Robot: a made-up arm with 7 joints. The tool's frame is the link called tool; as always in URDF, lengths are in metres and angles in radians.
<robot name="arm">
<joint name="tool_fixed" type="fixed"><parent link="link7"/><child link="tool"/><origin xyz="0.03 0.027 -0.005" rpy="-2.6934 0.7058 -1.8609"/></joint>
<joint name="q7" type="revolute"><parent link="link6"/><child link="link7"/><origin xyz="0.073 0.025 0.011" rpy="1.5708 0 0"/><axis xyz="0 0 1"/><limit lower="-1.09" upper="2.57" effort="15" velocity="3.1"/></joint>
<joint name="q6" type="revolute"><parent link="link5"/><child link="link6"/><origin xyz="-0.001 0.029 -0.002" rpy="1.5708 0 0"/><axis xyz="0 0 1"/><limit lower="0.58" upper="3.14" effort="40" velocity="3"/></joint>
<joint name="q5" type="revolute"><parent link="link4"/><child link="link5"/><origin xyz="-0.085 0.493 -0.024" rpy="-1.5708 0 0"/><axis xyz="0 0 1"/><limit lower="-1.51" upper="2.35" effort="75" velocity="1.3"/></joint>
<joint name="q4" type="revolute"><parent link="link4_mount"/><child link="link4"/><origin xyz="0.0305 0.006 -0.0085" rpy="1.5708 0 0"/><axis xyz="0 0 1"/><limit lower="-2.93" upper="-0.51" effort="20" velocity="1.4"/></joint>
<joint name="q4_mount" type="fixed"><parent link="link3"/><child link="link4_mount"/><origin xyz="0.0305 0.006 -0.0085"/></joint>
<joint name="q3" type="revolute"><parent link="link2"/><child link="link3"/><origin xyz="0.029 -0.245 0.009" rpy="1.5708 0 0"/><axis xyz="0 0 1"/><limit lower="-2.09" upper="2.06" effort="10" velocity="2.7"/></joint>
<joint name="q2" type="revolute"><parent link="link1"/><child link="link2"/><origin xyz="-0.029 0.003 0.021" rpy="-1.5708 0 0"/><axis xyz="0 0 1"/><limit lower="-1.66" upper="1.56" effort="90" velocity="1.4"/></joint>
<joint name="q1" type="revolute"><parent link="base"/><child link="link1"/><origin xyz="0.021 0.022 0.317"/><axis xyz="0 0 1"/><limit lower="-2.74" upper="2.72" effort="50" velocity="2.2"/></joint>
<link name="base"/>
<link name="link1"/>
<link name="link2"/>
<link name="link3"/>
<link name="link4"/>
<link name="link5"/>
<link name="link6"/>
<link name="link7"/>
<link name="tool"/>
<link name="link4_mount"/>
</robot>
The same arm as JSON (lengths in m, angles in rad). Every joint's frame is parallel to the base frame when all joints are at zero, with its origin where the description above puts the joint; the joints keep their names.
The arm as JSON. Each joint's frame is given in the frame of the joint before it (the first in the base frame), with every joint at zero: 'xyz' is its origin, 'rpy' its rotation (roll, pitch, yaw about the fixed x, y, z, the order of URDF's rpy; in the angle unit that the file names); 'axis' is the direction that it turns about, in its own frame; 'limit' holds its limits. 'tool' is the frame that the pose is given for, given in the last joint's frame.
{
  "units": {
    "length": "m",
    "angle": "rad"
  },
  "joints": [
    {
      "name": "q1",
      "type": "revolute",
      "origin": {
        "xyz": [
          0.021,
          0.022,
          0.317
        ],
        "rpy": [
          0.0,
          0.0,
          0.0
        ]
      },
      "axis": [
        0.0,
        0.0,
        1.0
      ],
      "limit": {
        "lower": -2.74,
        "upper": 2.72
      }
    },
    {
      "name": "q2",
      "type": "revolute",
      "origin": {
        "xyz": [
          -0.029,
          0.003,
          0.021
        ],
        "rpy": [
          0.0,
          0.0,
          0.0
        ]
      },
      "axis": [
        0.0,
        1.0,
        0.0
      ],
      "limit": {
        "lower": -1.66,
        "upper": 1.56
      }
    },
    {
      "name": "q3",
      "type": "revolute",
      "origin": {
        "xyz": [
          0.029,
          0.009,
          0.245
        ],
        "rpy": [
          0.0,
          0.0,
          0.0
        ]
      },
      "axis": [
        0.0,
        0.0,
        1.0
      ],
      "limit": {
        "lower": -2.09,
        "upper": 2.06
      }
    },
    {
      "name": "q4",
      "type": "revolute",
      "origin": {
        "xyz": [
          0.061,
          0.012,
          -0.017
        ],
        "rpy": [
          0.0,
          0.0,
          0.0
        ]
      },
      "axis": [
        0.0,
        -1.0,
        0.0
      ],
      "limit": {
        "lower": -2.93,
        "upper": -0.51
      }
    },
    {
      "name": "q5",
      "type": "revolute",
      "origin": {
        "xyz": [
          -0.085,
          0.024,
          0.493
        ],
        "rpy": [
          0.0,
          0.0,
          0.0
        ]
      },
      "axis": [
        0.0,
        0.0,
        1.0
      ],
      "limit": {
        "lower": -1.51,
        "upper": 2.35
      }
    },
    {
      "name": "q6",
      "type": "revolute",
      "origin": {
        "xyz": [
          -0.001,
          0.029,
          -0.002
        ],
        "rpy": [
          0.0,
          0.0,
          0.0
        ]
      },
      "axis": [
        0.0,
        -1.0,
        0.0
      ],
      "limit": {
        "lower": 0.58,
        "upper": 3.14
      }
    },
    {
      "name": "q7",
      "type": "revolute",
      "origin": {
        "xyz": [
          0.073,
          -0.011,
          0.025
        ],
        "rpy": [
          0.0,
          0.0,
          0.0
        ]
      },
      "axis": [
        0.0,
        0.0,
        -1.0
      ],
      "limit": {
        "lower": -1.09,
        "upper": 2.57
      }
    }
  ],
  "tool": {
    "origin": {
      "xyz": [
        0.03,
        -0.027,
        0.005
      ],
      "rpy": [
        0.4482,
        -0.7058,
        1.8609
      ]
    }
  }
}

